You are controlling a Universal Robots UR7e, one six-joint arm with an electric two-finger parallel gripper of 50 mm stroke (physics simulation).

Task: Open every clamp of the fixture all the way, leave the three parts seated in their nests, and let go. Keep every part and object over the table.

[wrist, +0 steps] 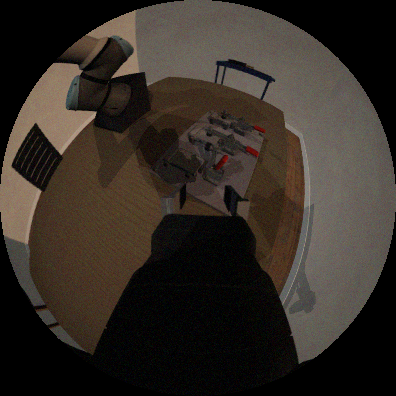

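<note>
The fixture plate lies on the table ahead of my gripper, with three clamps on it. The far clamp's red handle and the middle clamp's red handle lie low and point right. The near clamp's red handle tilts upward above its grey base. A dark grey part shows at the plate's near left. The other parts are small and dark beside the far and middle clamps; their seating is hard to tell. My gripper is open and empty, its fingertips in front of the plate's near edge in the view.
The brown table spreads under the fixture. The arm's base and lower joints stand at the upper left. A blue-framed stand is beyond the far edge, and a dark slatted object is off the left edge.
</note>
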